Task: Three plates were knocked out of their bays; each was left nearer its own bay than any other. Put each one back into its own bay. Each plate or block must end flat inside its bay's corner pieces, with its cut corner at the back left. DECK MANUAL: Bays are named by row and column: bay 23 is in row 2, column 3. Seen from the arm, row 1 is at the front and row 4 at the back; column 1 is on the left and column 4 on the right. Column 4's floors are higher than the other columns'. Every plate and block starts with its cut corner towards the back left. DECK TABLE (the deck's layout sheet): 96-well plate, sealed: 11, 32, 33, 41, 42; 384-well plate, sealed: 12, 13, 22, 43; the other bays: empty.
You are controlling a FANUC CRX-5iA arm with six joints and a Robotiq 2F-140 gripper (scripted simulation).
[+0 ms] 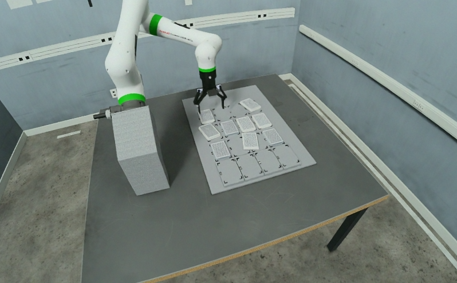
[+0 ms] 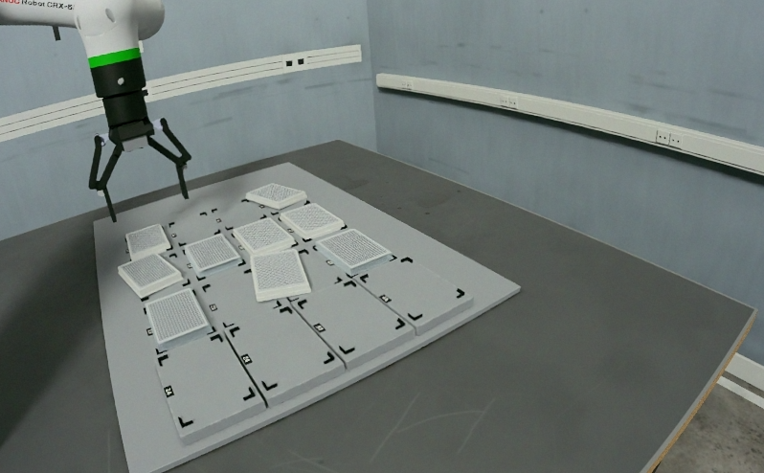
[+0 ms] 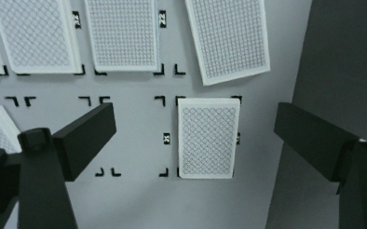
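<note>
Now: the 384-well plate 3 cm behind my hand, 26 cm to the right of it and 10 cm below it. Round my hand: bay label: 25 cm ahead, 26 cm to the right, 11 cm below; label 22: 4 cm ahead, 9 cm to the right, 11 cm below.
</note>
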